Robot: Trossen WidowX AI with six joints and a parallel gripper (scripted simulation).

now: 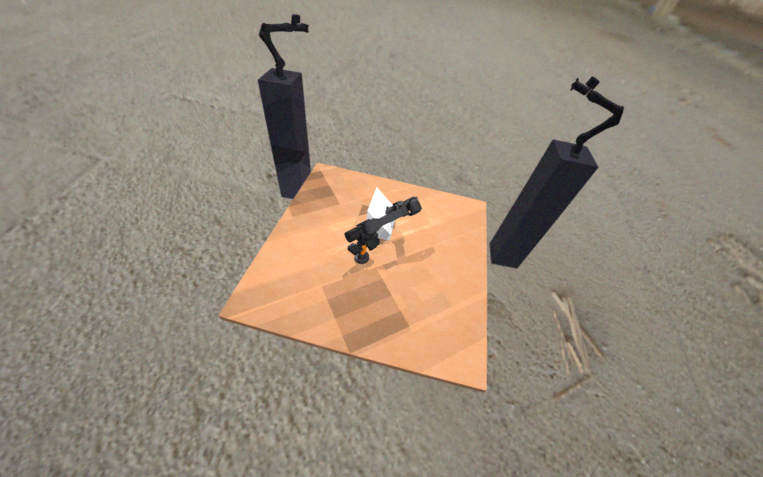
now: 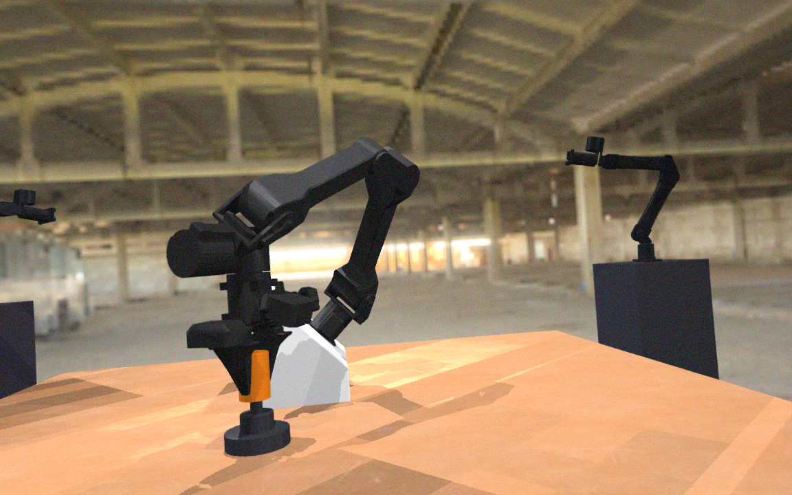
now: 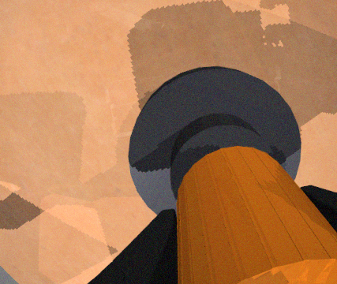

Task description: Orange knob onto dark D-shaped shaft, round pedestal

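Right now my gripper tip is 2 cm below the knob. The rest, counted from my gripper tip: pedestal (4 cm below).
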